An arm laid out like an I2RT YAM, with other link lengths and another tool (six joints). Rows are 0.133 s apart.
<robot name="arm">
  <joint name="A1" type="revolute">
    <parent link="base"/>
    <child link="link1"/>
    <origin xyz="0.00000 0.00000 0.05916"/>
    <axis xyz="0 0 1"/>
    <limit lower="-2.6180" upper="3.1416"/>
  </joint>
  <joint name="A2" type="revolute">
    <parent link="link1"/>
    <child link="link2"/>
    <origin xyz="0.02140 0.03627 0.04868"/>
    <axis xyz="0 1 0"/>
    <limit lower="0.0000" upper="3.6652"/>
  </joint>
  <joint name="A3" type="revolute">
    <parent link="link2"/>
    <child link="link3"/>
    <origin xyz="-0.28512 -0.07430 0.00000"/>
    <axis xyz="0 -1 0"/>
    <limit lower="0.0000" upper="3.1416"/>
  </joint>
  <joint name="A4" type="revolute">
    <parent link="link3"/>
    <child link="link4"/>
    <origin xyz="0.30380 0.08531 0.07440"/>
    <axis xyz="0 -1 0"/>
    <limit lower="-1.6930" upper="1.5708"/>
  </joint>
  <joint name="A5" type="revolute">
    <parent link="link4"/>
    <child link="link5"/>
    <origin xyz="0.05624 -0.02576 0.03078"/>
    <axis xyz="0 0 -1"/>
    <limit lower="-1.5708" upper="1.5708"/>
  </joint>
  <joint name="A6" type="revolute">
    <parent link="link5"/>
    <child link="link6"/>
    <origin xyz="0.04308 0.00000 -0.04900"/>
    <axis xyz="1 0 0"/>
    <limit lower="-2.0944" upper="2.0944"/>
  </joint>
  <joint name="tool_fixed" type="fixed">
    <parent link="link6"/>
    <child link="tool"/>
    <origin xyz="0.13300 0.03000 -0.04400" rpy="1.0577 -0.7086 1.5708"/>
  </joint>
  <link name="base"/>
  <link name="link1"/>
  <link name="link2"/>
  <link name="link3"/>
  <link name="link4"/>
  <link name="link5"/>
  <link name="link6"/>
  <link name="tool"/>
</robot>
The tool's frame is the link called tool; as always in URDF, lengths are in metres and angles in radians.
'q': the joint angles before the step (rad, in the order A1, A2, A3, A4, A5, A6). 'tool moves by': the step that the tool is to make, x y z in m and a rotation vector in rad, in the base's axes. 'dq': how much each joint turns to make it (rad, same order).
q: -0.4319, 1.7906, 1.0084, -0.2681, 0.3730, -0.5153
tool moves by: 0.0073, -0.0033, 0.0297, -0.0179, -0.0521, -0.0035
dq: -0.0020, -0.0611, 0.0255, -0.0334, -0.0040, 0.0045
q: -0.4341, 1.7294, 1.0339, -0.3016, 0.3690, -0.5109
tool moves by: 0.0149, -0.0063, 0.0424, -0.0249, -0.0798, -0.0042
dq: -0.0029, -0.0587, 0.0631, -0.0418, -0.0083, 0.0080
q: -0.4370, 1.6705, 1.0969, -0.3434, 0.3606, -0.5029
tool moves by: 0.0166, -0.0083, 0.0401, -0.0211, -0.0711, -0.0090
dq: -0.0045, -0.0225, 0.0902, -0.0433, -0.0058, 0.0112
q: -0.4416, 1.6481, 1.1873, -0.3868, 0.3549, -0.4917
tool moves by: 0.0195, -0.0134, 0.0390, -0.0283, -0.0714, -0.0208
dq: -0.0077, 0.0107, 0.1140, -0.0316, 0.0052, 0.0140
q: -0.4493, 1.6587, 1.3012, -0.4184, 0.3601, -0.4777
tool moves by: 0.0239, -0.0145, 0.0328, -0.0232, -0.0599, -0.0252
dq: -0.0032, 0.0512, 0.1396, -0.0316, 0.0126, 0.0201
